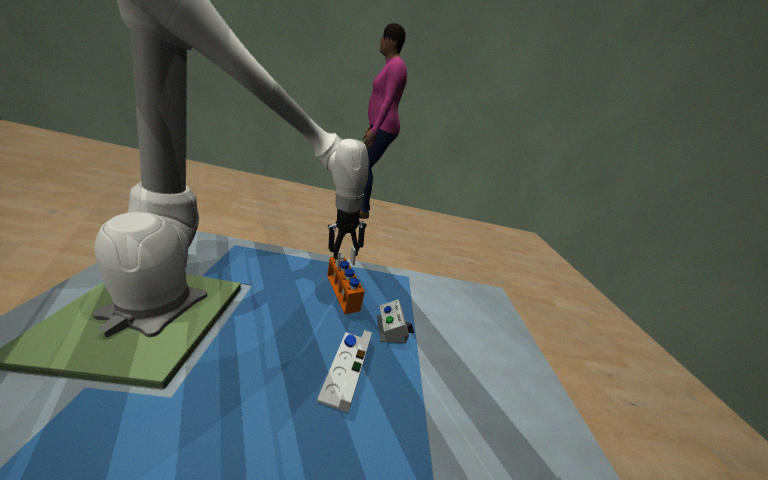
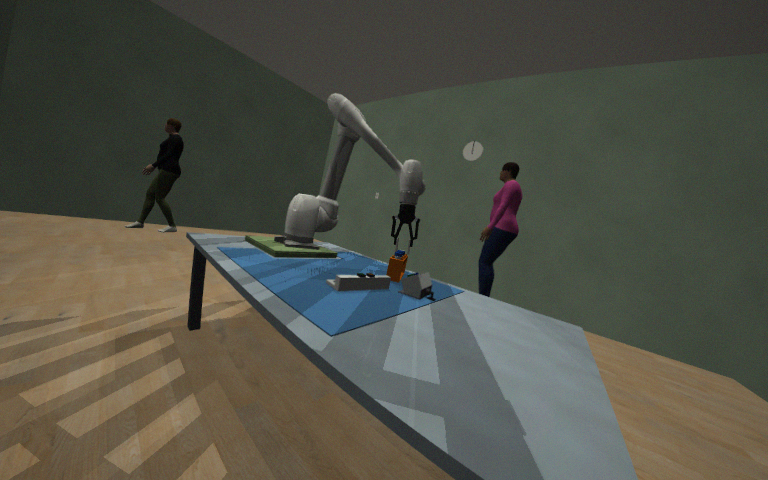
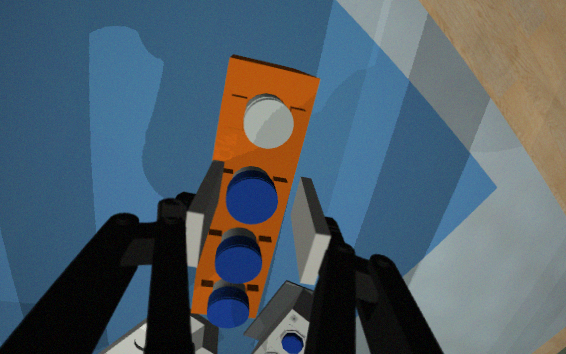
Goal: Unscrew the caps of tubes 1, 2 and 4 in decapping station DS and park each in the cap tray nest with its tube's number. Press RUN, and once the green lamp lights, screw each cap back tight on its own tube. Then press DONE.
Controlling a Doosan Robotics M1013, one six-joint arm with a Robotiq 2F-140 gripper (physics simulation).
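Frame: origin at the arm's base, x back, y left, z down, level; centimetres.
Seen in the pictures: gripper, fingertip midpoint: (image 1: 345, 264) (image 3: 258, 189); arm's base, link origin: (image 1: 156, 304) (image 2: 297, 244).
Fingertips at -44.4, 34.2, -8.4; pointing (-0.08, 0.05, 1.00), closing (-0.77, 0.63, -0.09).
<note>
Offsets run from my fingertips to a thing's top centre, as dx, dy, dz. "spot": to the spot under its first point.
The orange decapping station {-1.6, -2.7, +0.7} (image 1: 353, 302) (image 2: 397, 270) (image 3: 270, 76) holds a row of tubes. Three have blue caps; the end tube (image 3: 268, 123) shows a pale round top without a blue cap. My gripper (image 1: 346, 258) (image 2: 402, 249) (image 3: 258, 189) is partly open and empty, pointing down, its fingertips on either side of the blue cap {+0.0, -0.6, -1.1} (image 3: 252, 196) beside that tube. The white cap tray {-13.5, -32.1, +5.7} (image 1: 347, 390) (image 2: 362, 283) has a blue cap {-11.7, -24.3, +8.2} (image 1: 350, 340) in its far end nest; its other nests are empty. The button box {-23.0, -12.7, +2.6} (image 1: 394, 334) (image 2: 417, 285) has a blue button {-20.2, -11.3, +3.6} (image 1: 387, 309) (image 3: 292, 343) and a green button {-21.7, -15.5, +3.6} (image 1: 389, 319). Tube numbers are unreadable.
Two dark squares, one brownish {spot: -16.2, -30.2, +5.7} (image 1: 360, 353) and one dark green {-16.3, -34.1, +5.7} (image 1: 356, 366), sit along the tray's side. The arm's base stands on a green plate (image 1: 141, 367) (image 2: 271, 249). A person in pink (image 1: 387, 96) (image 2: 505, 203) stands beyond the table; another person (image 2: 168, 152) is at the left.
</note>
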